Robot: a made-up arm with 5 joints.
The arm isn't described. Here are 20 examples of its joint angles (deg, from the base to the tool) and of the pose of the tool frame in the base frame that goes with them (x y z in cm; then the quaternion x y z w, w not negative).
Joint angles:
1: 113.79 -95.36 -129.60 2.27 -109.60
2: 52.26 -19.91 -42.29 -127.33 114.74
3: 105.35 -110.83 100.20 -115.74 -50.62
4: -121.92 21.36 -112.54 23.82 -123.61
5: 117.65 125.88 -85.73 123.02 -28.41
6: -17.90 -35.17 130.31 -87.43 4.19
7: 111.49 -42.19 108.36 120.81 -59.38
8: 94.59 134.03 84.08 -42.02 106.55
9: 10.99 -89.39 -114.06 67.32 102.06
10: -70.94 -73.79 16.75 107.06 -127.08
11: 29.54 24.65 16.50 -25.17 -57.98
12: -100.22 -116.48 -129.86 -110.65 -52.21
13: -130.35 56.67 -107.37 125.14 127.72
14: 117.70 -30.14 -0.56 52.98 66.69
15: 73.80 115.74 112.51 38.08 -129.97
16: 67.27 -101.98 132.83 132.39 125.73
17: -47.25 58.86 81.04 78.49 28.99
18: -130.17 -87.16 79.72 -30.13 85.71
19: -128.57 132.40 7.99 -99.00 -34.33
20: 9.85 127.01 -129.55 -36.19 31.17
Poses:
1: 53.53 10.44 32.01 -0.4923 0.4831 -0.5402 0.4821
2: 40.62 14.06 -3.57 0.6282 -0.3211 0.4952 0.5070
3: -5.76 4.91 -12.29 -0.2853 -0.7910 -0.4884 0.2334
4: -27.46 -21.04 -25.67 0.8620 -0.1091 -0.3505 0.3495
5: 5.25 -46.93 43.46 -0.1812 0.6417 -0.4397 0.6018
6: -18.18 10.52 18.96 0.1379 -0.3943 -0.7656 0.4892
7: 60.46 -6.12 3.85 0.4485 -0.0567 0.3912 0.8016
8: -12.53 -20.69 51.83 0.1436 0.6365 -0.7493 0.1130
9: 47.07 36.68 57.83 -0.1776 0.1307 -0.9672 0.1262
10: 8.42 -1.66 51.81 -0.2599 -0.2375 -0.3855 0.8529
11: -32.83 3.41 44.14 0.1167 -0.2235 -0.4928 0.8328
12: -10.79 3.77 5.20 0.1679 -0.3655 -0.7497 0.5254
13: -17.08 -3.37 48.66 -0.5069 0.1504 0.1939 0.8264
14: 66.02 30.57 -20.49 -0.6818 0.7145 -0.0691 0.1409
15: -39.71 26.14 18.71 0.5919 -0.1111 -0.7956 0.0659
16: 10.90 -3.39 55.65 -0.4518 -0.3738 0.8081 0.0558
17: -36.35 -55.94 50.93 0.2085 0.2903 -0.3906 0.8483
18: 40.65 7.02 -30.04 0.8194 0.1888 0.4393 0.3160
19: 28.90 -1.93 5.30 -0.5857 0.7352 0.1834 0.2876
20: -18.44 43.99 16.74 -0.7695 0.0140 0.6008 0.2161
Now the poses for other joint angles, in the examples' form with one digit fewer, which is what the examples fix.
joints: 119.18 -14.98 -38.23 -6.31 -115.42
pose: -2.9 51.4 -18.1 -0.696 -0.456 -0.447 0.329
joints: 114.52 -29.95 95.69 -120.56 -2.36
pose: 0.5 -18.3 20.0 -0.142 -0.718 0.164 0.661
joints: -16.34 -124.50 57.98 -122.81 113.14
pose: 4.8 -31.9 -0.5 0.364 -0.038 0.038 0.930
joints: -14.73 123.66 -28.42 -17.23 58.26
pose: -46.5 -12.6 32.8 -0.486 -0.704 0.361 0.371
